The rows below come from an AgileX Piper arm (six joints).
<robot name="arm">
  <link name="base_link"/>
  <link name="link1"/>
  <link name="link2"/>
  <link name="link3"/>
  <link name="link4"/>
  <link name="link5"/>
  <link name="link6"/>
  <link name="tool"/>
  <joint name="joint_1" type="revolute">
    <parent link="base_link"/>
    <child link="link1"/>
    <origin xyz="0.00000 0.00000 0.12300" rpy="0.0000 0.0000 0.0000"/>
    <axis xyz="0 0 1"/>
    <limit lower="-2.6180" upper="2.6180"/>
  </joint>
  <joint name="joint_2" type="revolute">
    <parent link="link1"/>
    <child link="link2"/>
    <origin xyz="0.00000 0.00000 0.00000" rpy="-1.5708 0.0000 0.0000"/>
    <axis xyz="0 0 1"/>
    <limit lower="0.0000" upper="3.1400"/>
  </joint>
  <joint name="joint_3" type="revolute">
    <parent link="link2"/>
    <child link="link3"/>
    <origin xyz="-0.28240 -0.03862 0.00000" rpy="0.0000 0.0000 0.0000"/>
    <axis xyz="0 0 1"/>
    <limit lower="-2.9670" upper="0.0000"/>
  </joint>
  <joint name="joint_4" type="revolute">
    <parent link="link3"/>
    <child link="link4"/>
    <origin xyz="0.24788 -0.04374 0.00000" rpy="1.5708 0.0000 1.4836"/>
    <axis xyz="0 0 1"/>
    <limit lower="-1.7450" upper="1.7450"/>
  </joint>
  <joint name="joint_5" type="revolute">
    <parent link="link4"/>
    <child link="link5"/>
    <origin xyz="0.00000 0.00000 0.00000" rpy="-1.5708 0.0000 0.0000"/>
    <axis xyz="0 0 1"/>
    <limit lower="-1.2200" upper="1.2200"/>
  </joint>
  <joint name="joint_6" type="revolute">
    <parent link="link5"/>
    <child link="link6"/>
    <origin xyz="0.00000 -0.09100 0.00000" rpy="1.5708 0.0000 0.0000"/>
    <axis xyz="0 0 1"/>
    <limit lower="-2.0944" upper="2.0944"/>
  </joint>
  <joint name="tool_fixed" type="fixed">
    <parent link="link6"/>
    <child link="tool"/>
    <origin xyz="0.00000 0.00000 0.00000" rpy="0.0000 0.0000 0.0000"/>
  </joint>
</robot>
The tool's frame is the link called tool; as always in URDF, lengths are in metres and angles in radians.
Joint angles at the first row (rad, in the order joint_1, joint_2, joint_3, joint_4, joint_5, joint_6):
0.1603, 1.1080, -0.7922, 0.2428, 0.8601, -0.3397
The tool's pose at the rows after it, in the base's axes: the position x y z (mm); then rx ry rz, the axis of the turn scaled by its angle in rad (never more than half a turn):
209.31 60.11 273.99 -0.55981 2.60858 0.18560
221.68 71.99 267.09 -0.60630 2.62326 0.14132
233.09 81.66 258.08 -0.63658 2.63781 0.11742
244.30 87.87 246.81 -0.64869 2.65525 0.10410
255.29 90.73 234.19 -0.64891 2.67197 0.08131
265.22 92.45 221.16 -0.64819 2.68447 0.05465
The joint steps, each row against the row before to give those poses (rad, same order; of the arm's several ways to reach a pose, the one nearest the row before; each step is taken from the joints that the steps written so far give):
0.0677, 0.0739, -0.0371, -0.0761, -0.0200, 0.0629
0.0569, 0.0681, -0.0281, -0.0641, -0.0239, 0.0542
0.0343, 0.0647, -0.0201, -0.0345, -0.0258, 0.0308
0.0135, 0.0629, -0.0129, -0.0159, -0.0308, 0.0149
0.0021, 0.0602, -0.0077, -0.0221, -0.0357, 0.0167
0.0000, 0.0562, -0.0044, -0.0273, -0.0389, 0.0193

